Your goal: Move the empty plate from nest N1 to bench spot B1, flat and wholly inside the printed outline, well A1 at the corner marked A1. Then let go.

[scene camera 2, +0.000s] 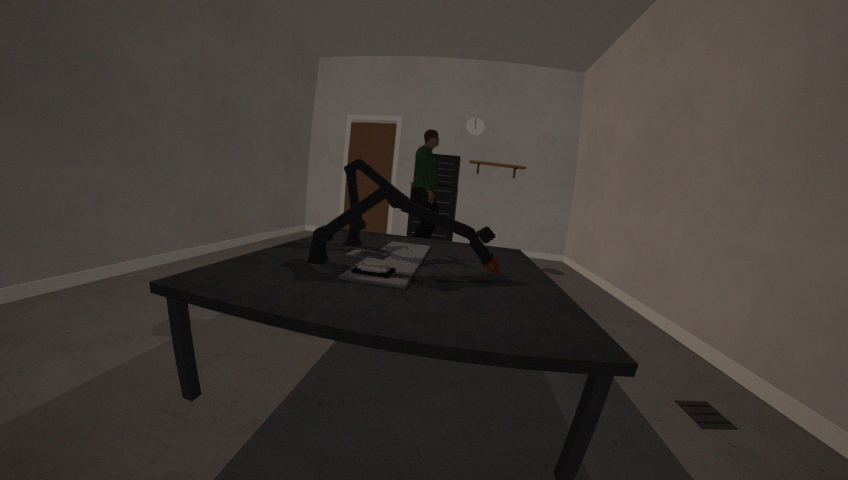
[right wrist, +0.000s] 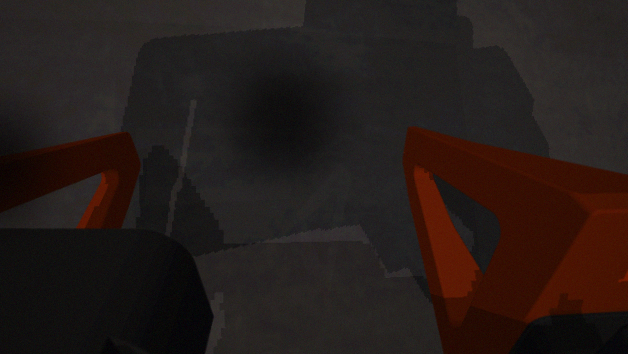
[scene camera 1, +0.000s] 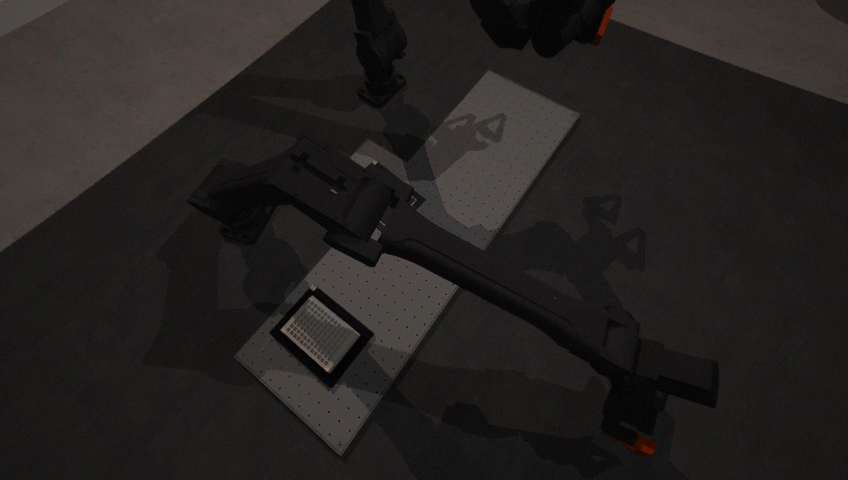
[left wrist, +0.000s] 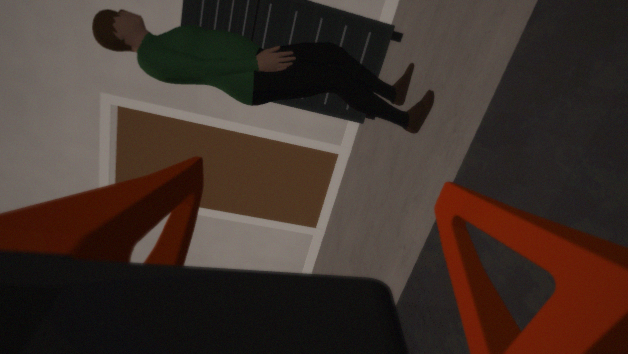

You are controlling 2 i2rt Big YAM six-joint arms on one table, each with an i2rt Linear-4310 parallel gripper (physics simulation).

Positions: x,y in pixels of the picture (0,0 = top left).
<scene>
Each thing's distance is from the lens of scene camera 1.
black mat (scene camera 1: 345,362): 0.67 m
</scene>
